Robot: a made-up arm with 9 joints.
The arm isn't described. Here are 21 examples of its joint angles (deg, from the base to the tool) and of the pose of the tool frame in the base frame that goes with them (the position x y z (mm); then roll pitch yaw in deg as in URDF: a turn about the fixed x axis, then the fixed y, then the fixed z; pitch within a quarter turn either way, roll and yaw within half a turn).
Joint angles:
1: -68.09 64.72 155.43 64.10 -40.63 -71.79 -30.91 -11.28 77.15
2: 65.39 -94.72 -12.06 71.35 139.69 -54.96 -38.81 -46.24 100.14
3: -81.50 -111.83 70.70 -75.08 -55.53 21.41 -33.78 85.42 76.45
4: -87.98 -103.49 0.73 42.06 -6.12 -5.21 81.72 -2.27 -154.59
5: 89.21 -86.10 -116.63 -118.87 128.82 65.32 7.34 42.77 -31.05
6: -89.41 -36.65 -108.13 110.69 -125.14 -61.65 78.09 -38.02 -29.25
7: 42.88 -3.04 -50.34 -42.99 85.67 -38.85 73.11 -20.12 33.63
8: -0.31 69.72 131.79 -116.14 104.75 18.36 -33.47 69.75 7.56
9: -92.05 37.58 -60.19 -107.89 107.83 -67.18 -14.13 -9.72 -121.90
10: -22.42 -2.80 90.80 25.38 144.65 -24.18 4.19 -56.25 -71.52
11: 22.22 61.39 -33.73 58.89 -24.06 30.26 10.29 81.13 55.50
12: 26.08 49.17 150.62 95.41 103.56 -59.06 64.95 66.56 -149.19
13: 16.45 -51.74 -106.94 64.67 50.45 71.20 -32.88 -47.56 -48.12
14: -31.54 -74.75 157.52 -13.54 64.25 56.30 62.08 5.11 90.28
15: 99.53 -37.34 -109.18 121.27 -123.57 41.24 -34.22 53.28 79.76
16: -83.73 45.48 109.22 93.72 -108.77 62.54 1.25 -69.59 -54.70
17: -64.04 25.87 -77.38 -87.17 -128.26 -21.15 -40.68 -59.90 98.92
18: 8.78 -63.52 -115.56 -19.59 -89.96 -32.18 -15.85 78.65 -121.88
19: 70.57 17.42 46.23 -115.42 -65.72 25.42 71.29 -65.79 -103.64
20: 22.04 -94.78 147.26 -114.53 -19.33 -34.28 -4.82 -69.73 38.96
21: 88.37 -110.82 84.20 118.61 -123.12 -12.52 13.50 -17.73 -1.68
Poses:
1: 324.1 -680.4 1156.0 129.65 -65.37 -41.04
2: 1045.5 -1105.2 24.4 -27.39 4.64 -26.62
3: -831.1 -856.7 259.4 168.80 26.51 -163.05
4: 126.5 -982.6 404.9 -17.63 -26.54 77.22
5: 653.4 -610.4 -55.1 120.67 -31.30 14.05
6: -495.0 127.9 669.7 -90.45 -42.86 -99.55
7: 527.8 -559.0 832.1 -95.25 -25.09 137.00
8: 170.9 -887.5 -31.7 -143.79 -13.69 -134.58
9: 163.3 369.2 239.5 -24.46 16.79 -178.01
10: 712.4 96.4 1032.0 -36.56 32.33 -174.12
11: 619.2 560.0 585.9 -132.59 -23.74 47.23
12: 196.3 -583.9 900.7 -45.60 33.76 67.11
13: -439.9 -700.4 63.2 -115.88 14.65 87.92
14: -864.2 51.0 461.5 -149.82 39.60 137.01
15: 654.1 -326.3 1463.3 -50.23 -69.46 28.46
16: -431.8 -64.0 1191.1 -45.31 51.13 10.94
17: -350.3 561.2 535.0 -28.43 -40.67 96.56
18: 972.0 -396.2 -160.2 -70.35 -22.95 147.89
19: 445.4 258.5 379.8 107.33 -37.27 -42.41
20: 281.9 -777.5 -78.8 120.83 -10.82 -23.06
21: -137.3 -1107.8 768.6 -50.21 72.83 -121.97
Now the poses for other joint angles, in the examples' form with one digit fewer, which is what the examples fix.
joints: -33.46 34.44 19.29 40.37 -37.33 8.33 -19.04 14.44 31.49
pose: 571 -38 666 -14.7 3.3 12.8
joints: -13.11 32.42 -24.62 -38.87 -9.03 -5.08 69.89 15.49 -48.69
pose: -21 63 584 -70.4 -4.4 -17.3
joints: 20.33 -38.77 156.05 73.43 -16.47 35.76 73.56 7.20 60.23
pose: -437 231 444 104.3 -54.0 120.0
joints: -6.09 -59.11 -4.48 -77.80 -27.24 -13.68 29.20 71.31 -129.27
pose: 136 289 338 64.0 31.9 -99.3
